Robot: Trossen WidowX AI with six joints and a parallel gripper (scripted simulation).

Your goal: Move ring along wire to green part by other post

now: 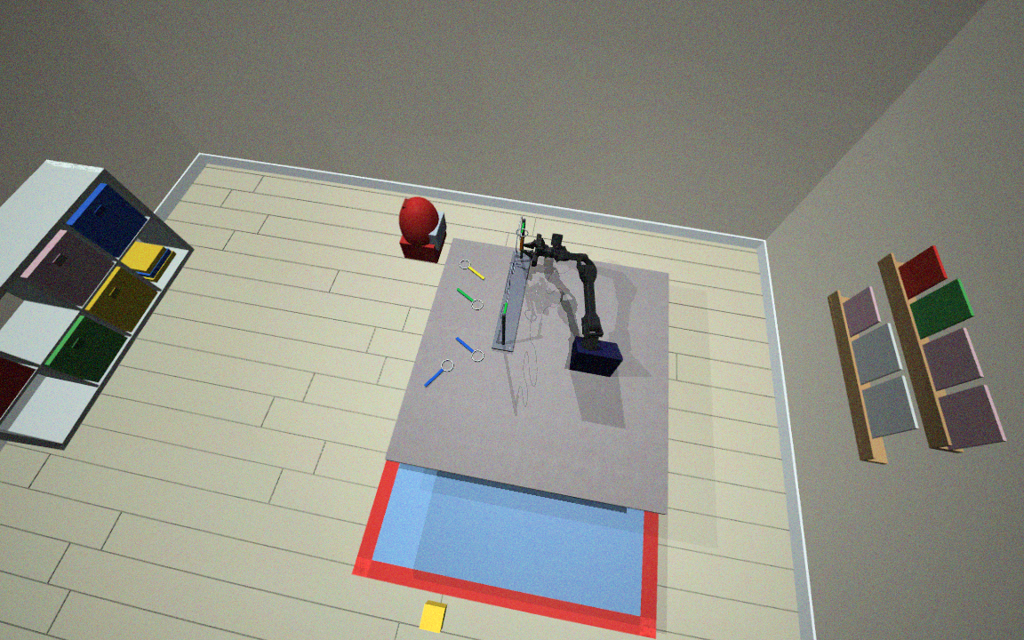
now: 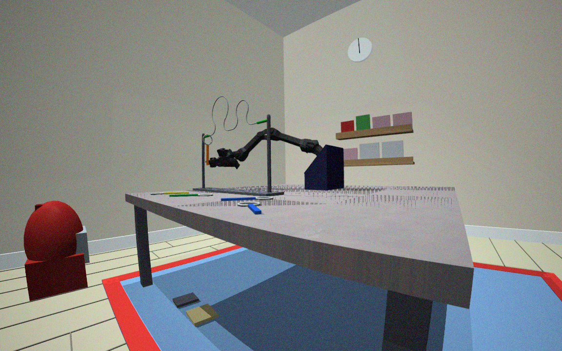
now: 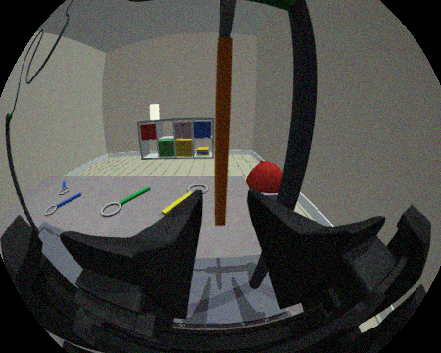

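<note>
Right now my gripper tip is 80 mm below the ring with orange handle.
</note>
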